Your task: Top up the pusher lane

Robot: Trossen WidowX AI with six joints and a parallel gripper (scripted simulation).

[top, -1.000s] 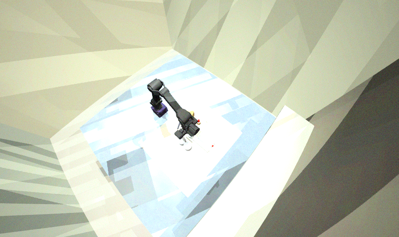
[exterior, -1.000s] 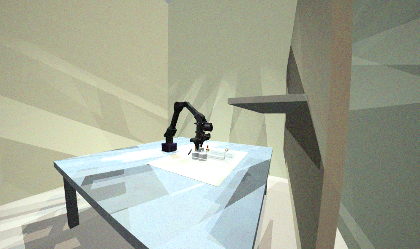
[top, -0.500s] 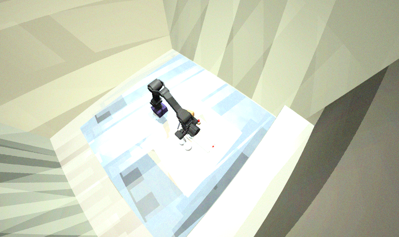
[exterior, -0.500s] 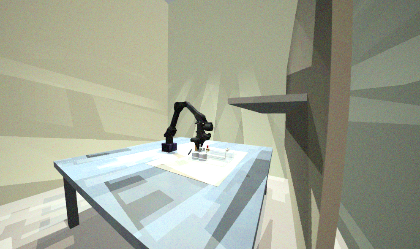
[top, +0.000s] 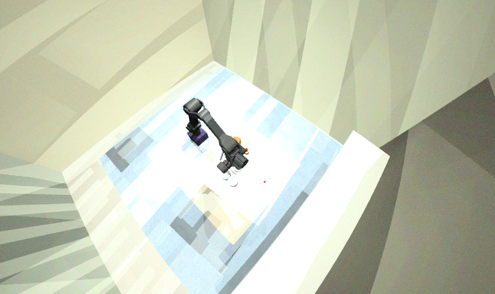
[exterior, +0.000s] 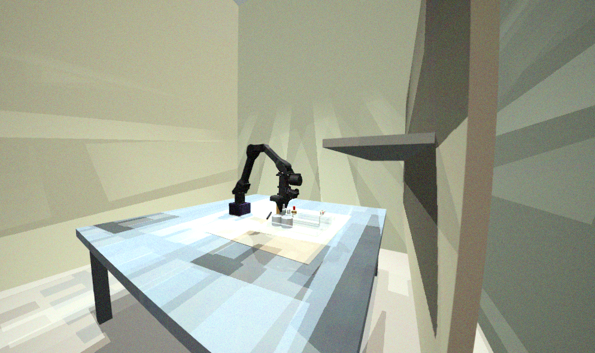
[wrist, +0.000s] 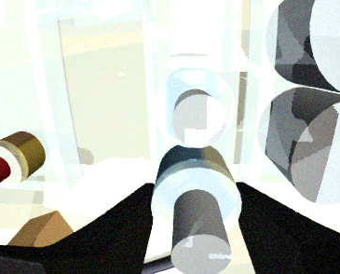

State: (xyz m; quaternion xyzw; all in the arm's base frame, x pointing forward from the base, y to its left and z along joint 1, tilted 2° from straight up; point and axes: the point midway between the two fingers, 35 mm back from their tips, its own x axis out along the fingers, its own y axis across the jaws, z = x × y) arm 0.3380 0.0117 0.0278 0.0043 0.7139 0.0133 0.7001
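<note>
Now: the white mat 60 mm below my gripper tip, 50 mm ahead of it and 10 mm to the right of it. The rest, counted from my gripper tip: pusher lane 150 mm ahead, 40 mm below, 30 mm to the left.
</note>
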